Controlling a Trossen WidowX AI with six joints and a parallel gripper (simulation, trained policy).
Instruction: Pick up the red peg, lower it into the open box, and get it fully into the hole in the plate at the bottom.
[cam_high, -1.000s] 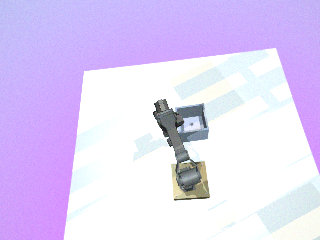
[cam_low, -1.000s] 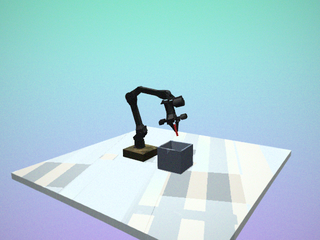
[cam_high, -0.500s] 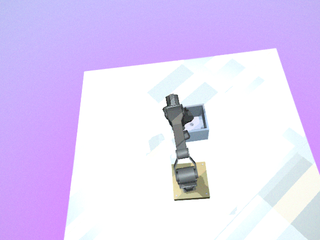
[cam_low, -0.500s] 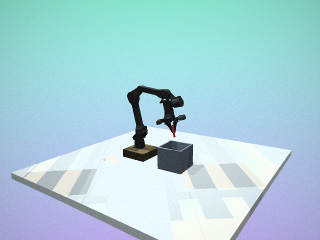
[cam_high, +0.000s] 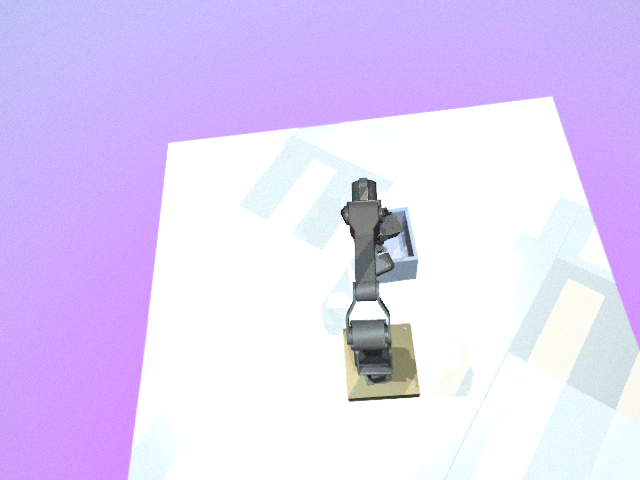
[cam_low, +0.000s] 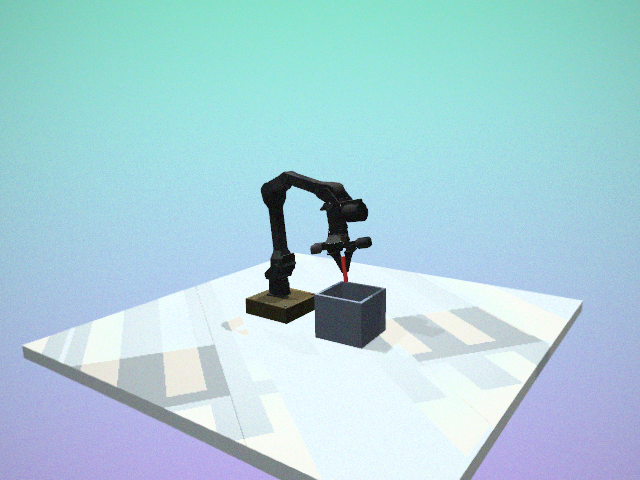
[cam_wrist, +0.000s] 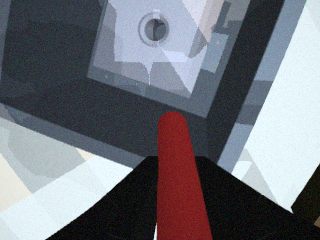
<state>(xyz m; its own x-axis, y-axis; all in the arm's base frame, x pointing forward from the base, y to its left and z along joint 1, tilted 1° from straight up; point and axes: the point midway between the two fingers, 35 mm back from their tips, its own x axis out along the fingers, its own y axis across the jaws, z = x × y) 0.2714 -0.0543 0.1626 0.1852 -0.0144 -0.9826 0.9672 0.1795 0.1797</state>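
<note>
The pale plate is 130 mm below my gripper tip, 50 mm to the right of it and 40 mm ahead of it. From my gripper tip the other things lie so: red peg 10 mm above.
</note>
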